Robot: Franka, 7 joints.
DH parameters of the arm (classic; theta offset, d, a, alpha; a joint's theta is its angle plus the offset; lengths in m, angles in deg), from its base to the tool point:
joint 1: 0 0.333 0 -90
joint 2: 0 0 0 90
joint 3: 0 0.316 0.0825 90
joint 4: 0 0 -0.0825 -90
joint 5: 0 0.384 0 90
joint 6: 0 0 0.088 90
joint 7: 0 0.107 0 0
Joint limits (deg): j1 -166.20..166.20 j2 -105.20..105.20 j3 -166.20..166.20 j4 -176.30..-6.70 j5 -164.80..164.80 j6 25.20..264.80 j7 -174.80..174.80
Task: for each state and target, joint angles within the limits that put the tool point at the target. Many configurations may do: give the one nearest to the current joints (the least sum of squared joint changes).
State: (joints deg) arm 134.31 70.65 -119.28 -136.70 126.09 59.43 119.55
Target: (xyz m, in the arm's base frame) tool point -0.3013 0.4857 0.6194
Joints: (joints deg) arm 166.20 94.12 -139.19 -105.79 135.71 49.83 119.55
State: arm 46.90 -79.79 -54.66 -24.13 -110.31 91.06 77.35
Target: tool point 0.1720 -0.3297 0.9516
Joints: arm 55.26 -48.94 -27.44 -71.27 -91.65 71.28 77.35
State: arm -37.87 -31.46 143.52 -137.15 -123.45 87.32 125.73
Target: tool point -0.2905 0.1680 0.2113
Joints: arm 0.93 -4.29 166.20 -166.72 -122.37 84.46 125.73
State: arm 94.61 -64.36 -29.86 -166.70 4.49 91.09 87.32
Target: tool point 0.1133 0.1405 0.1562
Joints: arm 87.44 -5.56 -40.34 -173.91 1.21 118.20 87.32
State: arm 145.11 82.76 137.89 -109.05 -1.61 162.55 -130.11
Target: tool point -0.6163 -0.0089 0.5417
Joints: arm 120.24 105.20 117.63 -113.65 0.25 164.17 -130.11
